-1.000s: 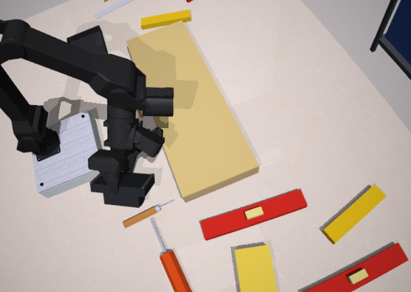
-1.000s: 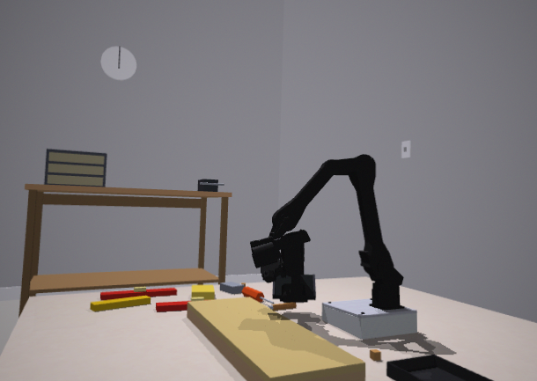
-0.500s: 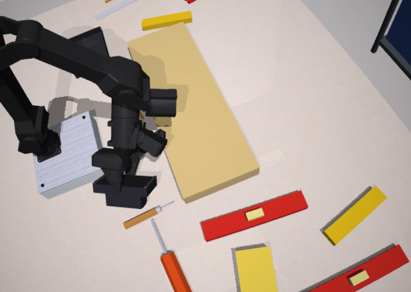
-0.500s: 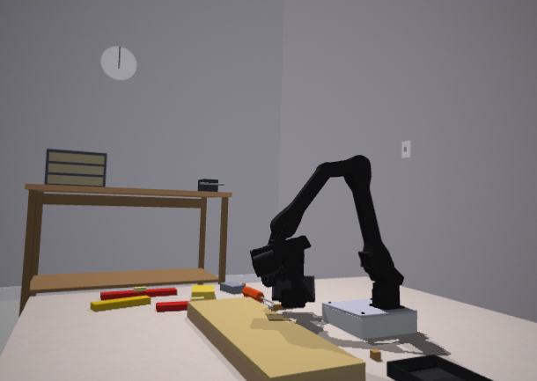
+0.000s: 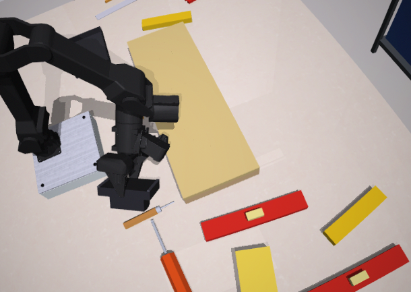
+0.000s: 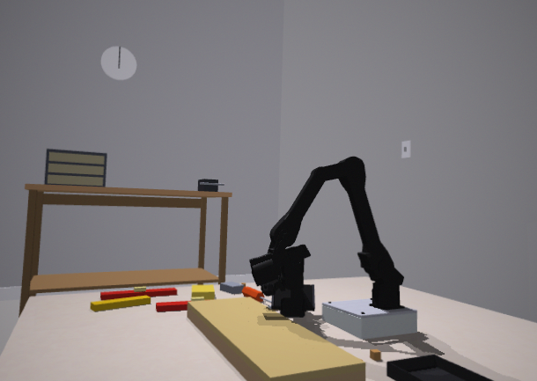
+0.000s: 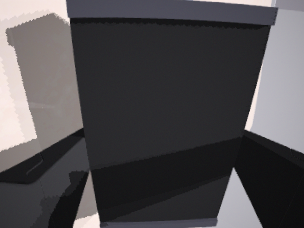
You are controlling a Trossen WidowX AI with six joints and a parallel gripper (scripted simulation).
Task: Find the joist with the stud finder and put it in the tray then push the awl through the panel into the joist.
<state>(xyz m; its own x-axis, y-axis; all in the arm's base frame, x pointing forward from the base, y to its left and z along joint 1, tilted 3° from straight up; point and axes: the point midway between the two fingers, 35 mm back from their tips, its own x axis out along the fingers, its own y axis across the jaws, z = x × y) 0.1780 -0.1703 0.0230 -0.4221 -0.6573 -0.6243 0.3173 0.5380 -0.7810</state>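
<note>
My gripper tip is 30 mm to the left of the stud finder, 20 mm above it and 10 mm short of it. Round my gripper tip: black tray: 510 mm to the left, 30 mm below; orange screwdriver: 150 mm to the right, 30 mm below, 30 mm ahead; ruler: 700 mm to the left, 200 mm ahead, 40 mm below.
</note>
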